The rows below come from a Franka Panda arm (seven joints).
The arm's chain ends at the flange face. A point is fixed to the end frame.
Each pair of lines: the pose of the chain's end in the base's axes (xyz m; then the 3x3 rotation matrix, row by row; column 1 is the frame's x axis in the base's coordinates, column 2 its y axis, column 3 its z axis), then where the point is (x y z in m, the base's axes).
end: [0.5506 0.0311 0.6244], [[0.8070 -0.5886 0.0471], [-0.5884 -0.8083 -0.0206], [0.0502 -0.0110 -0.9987]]
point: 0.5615 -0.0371 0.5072
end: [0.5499 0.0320 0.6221], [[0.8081 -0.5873 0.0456], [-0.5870 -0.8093 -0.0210], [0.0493 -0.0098 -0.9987]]
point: 0.5607 -0.0362 0.5049
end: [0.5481 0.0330 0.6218], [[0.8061 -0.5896 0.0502], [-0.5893 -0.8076 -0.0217], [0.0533 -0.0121 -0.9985]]
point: 0.5593 -0.0353 0.5047
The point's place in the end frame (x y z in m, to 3 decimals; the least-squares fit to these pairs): 0.043 0.050 0.119
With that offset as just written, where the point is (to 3 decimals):
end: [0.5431 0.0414 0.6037], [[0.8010 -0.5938 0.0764], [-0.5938 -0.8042 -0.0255], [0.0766 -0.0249 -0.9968]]
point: 0.557 -0.027 0.487
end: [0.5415 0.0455 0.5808], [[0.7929 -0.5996 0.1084], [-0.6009 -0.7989 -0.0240], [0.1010 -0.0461 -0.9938]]
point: 0.559 -0.023 0.465
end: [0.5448 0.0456 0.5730], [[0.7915 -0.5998 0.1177], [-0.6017 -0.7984 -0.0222], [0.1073 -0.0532 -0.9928]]
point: 0.563 -0.023 0.457
